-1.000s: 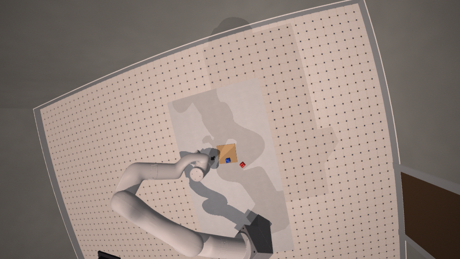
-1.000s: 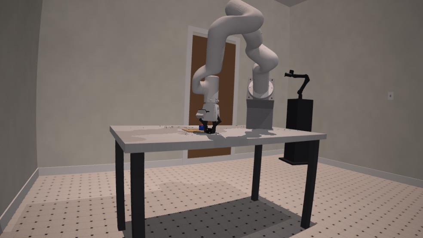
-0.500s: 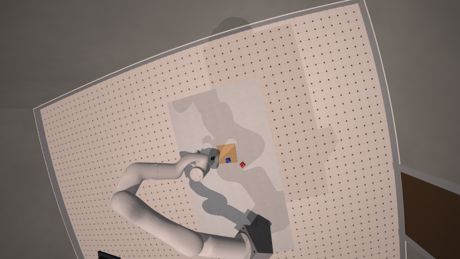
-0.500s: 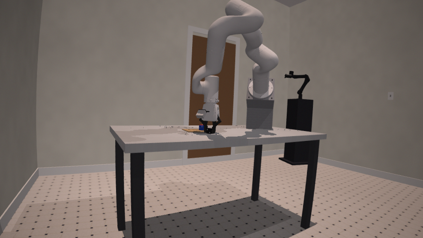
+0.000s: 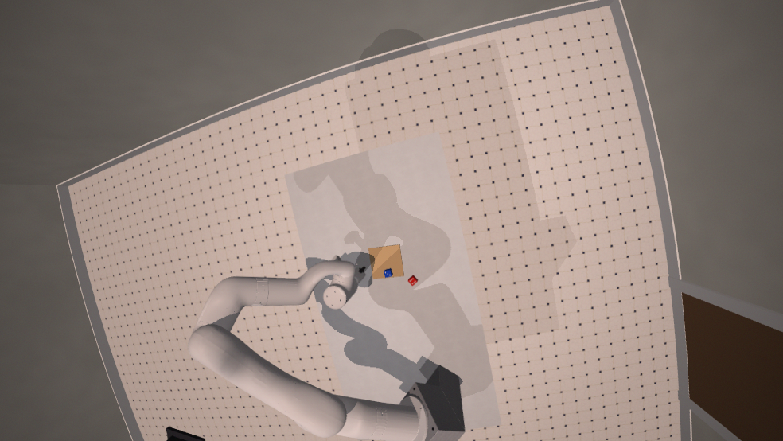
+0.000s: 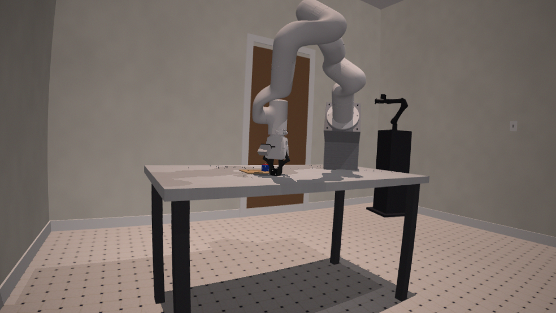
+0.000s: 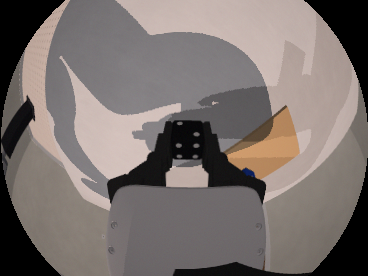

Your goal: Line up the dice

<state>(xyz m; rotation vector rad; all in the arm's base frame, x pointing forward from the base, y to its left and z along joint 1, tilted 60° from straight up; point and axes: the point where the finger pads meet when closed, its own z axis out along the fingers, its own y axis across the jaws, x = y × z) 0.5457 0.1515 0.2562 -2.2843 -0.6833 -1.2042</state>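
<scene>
Right now the black die is 1 cm below my hand. From my hand the other things lie so: blue die (2 cm ahead, 13 cm to the right); tan mat (6 cm ahead, 12 cm to the right, 2 cm below); red die (24 cm to the right, 1 cm below).
</scene>
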